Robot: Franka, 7 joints.
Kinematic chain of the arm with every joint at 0, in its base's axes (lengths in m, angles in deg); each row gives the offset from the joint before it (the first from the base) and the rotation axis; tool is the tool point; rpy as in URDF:
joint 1: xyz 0 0 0.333 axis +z
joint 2: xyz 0 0 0 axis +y
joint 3: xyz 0 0 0.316 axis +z
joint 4: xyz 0.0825 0 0 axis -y
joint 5: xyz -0.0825 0 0.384 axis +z
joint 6: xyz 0 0 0 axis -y
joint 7: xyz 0.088 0 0 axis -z
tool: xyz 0 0 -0.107 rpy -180 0 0
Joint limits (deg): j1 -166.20..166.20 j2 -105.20..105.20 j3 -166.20..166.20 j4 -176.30..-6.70 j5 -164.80..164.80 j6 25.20..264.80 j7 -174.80..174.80
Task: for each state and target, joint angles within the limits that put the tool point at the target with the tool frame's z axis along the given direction. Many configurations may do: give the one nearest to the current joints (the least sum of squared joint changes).
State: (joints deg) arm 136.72 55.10 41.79 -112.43 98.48 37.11 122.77
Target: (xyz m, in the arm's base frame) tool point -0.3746 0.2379 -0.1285 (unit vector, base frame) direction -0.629 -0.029 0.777
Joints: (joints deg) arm 119.62 94.48 9.74 -91.67 106.51 45.84 122.77
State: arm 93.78 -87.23 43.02 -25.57 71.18 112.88 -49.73
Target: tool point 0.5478 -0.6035 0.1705 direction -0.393 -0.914 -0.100
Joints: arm 139.17 -104.65 31.73 -6.84 61.71 111.77 -49.73
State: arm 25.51 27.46 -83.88 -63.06 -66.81 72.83 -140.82
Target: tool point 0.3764 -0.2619 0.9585 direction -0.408 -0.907 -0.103
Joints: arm 43.76 10.19 -79.99 -54.10 -70.18 90.98 -140.82
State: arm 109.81 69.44 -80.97 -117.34 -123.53 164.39 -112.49
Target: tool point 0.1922 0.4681 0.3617 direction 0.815 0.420 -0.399
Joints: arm 148.39 55.41 -97.07 -121.41 -128.59 191.49 -112.49
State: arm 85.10 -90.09 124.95 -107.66 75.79 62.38 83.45
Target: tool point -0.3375 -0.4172 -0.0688 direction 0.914 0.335 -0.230
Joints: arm 77.76 -94.45 129.00 -65.31 70.34 50.53 83.45
